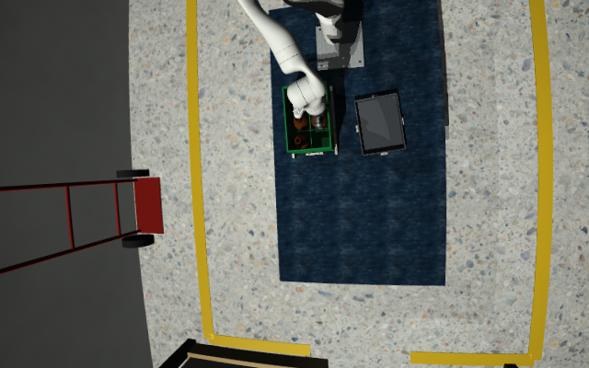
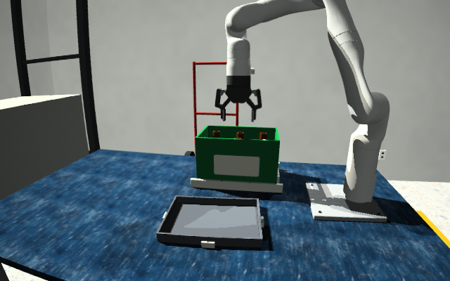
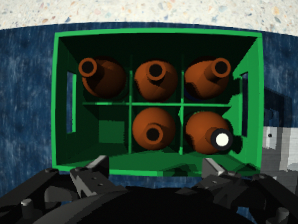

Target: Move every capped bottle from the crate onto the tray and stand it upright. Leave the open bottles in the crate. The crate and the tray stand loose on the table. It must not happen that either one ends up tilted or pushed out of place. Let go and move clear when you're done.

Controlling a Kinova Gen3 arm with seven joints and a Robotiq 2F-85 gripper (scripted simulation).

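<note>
My gripper is now 80 mm past the bottle, 40 mm to the left of it and 150 mm above it. The rest, counted from my hand: grey tray (20 mm behind, 240 mm to the left, 220 mm below); then green crate (20 mm ahead, 60 mm to the right, 150 mm below).
</note>
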